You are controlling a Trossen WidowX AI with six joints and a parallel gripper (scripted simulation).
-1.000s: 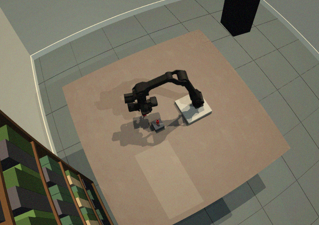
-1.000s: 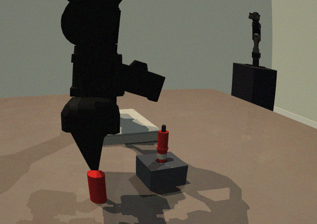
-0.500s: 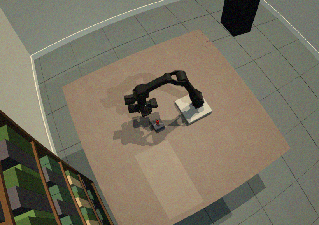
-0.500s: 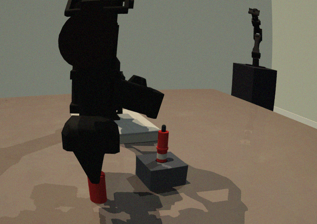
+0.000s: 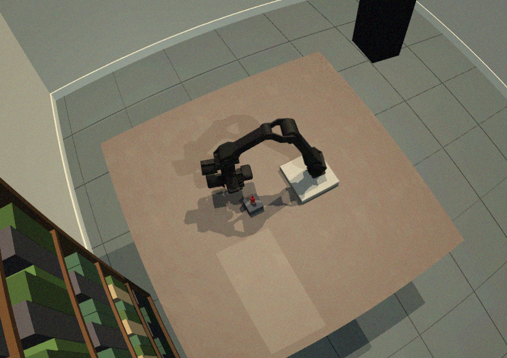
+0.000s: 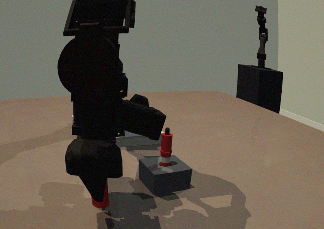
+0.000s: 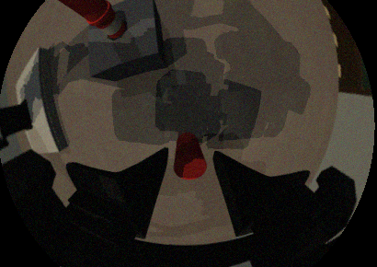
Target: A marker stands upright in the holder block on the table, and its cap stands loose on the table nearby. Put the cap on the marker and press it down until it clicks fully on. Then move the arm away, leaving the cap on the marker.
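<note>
Right now the red cap is right at my gripper tip. The rest, counted from my gripper tip: dark grey holder block (120 mm to the left, 50 mm behind).
</note>
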